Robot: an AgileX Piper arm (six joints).
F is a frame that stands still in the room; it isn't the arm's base.
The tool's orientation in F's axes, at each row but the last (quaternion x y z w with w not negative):
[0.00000 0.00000 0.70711 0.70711]
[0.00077 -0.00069 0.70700 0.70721]
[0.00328 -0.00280 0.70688 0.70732]
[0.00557 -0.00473 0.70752 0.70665]
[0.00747 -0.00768 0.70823 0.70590]
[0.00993 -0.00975 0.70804 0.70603]
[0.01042 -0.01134 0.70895 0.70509]
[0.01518 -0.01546 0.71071 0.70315]
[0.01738 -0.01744 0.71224 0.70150]
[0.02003 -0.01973 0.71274 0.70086]
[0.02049 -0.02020 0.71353 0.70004]
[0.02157 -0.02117 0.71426 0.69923]
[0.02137 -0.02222 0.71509 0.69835]
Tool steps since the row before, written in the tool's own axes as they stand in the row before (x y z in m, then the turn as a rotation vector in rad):
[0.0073 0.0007 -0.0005 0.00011 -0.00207 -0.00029]
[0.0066 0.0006 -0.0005 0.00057 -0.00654 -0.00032]
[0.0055 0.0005 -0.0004 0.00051 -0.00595 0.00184]
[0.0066 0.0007 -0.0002 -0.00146 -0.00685 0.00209]
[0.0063 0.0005 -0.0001 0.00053 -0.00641 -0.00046]
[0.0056 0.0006 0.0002 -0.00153 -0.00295 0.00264]
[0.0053 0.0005 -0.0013 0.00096 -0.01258 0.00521]
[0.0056 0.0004 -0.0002 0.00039 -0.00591 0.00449]
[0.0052 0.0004 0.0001 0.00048 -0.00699 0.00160]
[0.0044 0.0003 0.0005 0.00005 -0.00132 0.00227]
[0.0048 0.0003 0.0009 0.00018 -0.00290 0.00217]
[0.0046 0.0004 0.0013 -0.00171 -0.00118 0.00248]
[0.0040 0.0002 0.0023 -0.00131 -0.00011 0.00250]
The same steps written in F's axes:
[-0.0007 0.0073 -0.0005 0.00207 0.00011 -0.00029]
[-0.0006 0.0066 -0.0005 0.00654 0.00057 -0.00032]
[-0.0005 0.0055 -0.0004 0.00595 0.00049 0.00184]
[-0.0007 0.0066 -0.0001 0.00685 -0.00148 0.00206]
[-0.0005 0.0063 0.0000 0.00641 0.00056 -0.00045]
[-0.0006 0.0056 0.0004 0.00296 -0.00159 0.00260]
[-0.0005 0.0053 -0.0011 0.01257 0.00087 0.00525]
[-0.0005 0.0056 0.0000 0.00590 0.00026 0.00451]
[-0.0005 0.0052 0.0004 0.00698 0.00051 0.00162]
[-0.0004 0.0044 0.0007 0.00132 -0.00006 0.00227]
[-0.0004 0.0047 0.0012 0.00290 0.00011 0.00218]
[-0.0005 0.0045 0.0016 0.00122 -0.00183 0.00237]
[-0.0003 0.0038 0.0025 0.00014 -0.00146 0.00241]

